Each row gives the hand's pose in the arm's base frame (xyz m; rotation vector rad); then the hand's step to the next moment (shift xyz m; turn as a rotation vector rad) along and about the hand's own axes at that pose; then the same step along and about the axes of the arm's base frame.
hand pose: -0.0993 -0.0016 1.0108 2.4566 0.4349 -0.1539
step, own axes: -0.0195 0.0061 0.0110 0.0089 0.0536 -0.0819
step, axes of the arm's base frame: -0.0163 -0.0165 -0.0011 0.0272 0.0122 0.0936
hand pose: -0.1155 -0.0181 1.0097 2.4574 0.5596 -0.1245
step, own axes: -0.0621 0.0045 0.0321 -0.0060 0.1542 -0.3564
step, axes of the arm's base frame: -0.0531 -0.0446 -0.0102 0.0447 0.0942 0.3741
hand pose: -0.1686 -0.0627 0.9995 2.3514 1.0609 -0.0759
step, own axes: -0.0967 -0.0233 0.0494 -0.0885 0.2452 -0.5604
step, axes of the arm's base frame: -0.0745 -0.0780 -0.0266 0.0179 0.0931 0.6107
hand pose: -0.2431 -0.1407 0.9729 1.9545 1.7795 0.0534
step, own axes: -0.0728 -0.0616 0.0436 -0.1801 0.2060 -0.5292
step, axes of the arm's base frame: -0.0525 -0.0813 -0.0402 -0.0210 -0.0025 0.5954
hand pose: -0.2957 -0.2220 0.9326 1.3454 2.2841 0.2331
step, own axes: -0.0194 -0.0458 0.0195 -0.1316 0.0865 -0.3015
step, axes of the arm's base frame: -0.0184 -0.0415 -0.0281 -0.0242 -0.0419 0.3367
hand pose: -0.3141 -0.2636 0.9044 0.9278 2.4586 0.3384
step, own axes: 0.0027 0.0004 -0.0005 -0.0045 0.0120 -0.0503
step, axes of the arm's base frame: -0.0018 0.0021 -0.0004 -0.0167 0.0029 0.0490
